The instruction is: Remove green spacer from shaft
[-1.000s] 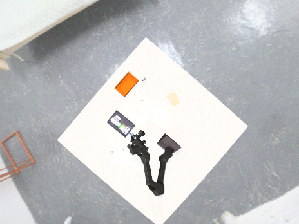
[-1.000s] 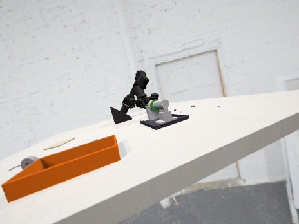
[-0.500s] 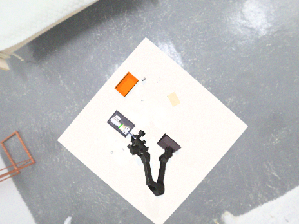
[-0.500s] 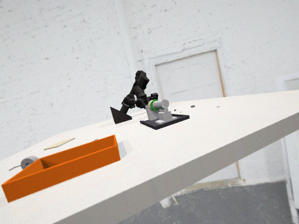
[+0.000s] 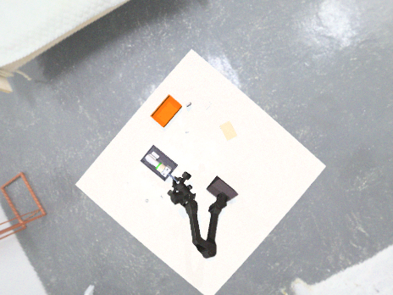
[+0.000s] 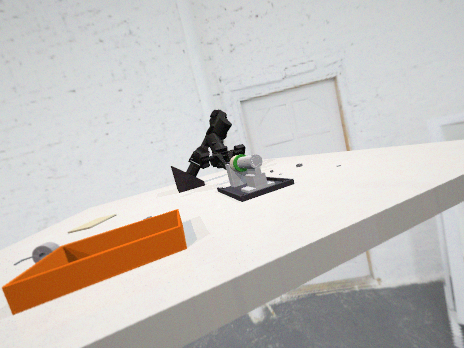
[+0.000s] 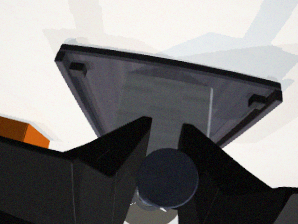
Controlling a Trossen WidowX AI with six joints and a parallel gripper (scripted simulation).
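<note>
Right now my gripper tip is 60 mm short of the dark grey shaft and 20 mm below it. From my gripper tip the other things lie so: orange tray: 340 mm ahead, 310 mm to the right, 50 mm below; green spacer: 120 mm ahead, 20 mm above; tan card: 490 mm to the right, 80 mm behind, 50 mm below.
</note>
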